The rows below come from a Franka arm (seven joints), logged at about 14 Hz.
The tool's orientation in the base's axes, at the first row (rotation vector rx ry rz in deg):
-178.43 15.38 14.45
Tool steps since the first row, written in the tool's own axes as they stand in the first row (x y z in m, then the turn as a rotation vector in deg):
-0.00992 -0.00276 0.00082 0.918 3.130 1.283
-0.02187 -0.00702 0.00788 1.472 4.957 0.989
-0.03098 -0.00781 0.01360 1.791 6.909 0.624
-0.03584 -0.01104 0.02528 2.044 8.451 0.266
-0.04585 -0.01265 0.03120 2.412 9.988 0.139
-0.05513 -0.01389 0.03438 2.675 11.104 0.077
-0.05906 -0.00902 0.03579 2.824 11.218 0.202
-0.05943 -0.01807 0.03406 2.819 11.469 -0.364
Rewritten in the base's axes. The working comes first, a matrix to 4 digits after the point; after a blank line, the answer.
The tool's axes in the first row as the columns of a matrix, in the base's axes (used below as rounded here):
0.9724 -0.1705 -0.1592
-0.1696 -0.9853 0.0194
-0.1602 0.0081 -0.9870

-0.00931 0.00442 0.00076 0.155 -3.215 -1.388
-0.02132 0.01078 -0.00433 0.429 -5.115 -1.172
-0.03096 0.01321 -0.00852 0.464 -7.099 -0.847
-0.03699 0.01745 -0.01930 0.504 -8.668 -0.522
-0.04739 0.02085 -0.02355 0.620 -10.248 -0.443
-0.05671 0.02370 -0.02521 0.696 -11.393 -0.415
-0.06159 0.01960 -0.02594 0.801 -11.528 -0.561
-0.06013 0.02854 -0.02424 0.844 -11.786 0.001

